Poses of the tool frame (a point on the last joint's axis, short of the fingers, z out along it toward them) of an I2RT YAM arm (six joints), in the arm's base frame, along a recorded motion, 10 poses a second.
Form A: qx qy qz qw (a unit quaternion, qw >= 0); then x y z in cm.
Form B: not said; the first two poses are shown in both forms.
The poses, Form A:
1: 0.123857, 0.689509, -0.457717, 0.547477, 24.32, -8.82, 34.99
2: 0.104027, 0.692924, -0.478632, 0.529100, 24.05, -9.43, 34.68
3: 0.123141, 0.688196, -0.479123, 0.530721, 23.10, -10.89, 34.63
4: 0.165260, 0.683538, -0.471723, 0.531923, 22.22, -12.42, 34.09
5: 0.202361, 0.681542, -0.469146, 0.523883, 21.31, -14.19, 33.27
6: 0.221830, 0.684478, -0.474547, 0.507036, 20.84, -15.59, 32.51
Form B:
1: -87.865, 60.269, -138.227, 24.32, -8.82, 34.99
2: -88.129, 56.391, -139.113, 24.05, -9.43, 34.68
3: -87.569, 58.047, -140.157, 23.10, -10.89, 34.63
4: -88.665, 62.018, -143.980, 22.22, -12.42, 34.09
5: -91.460, 64.685, -149.702, 21.31, -14.19, 33.27
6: -94.770, 64.776, -155.378, 20.84, -15.59, 32.51
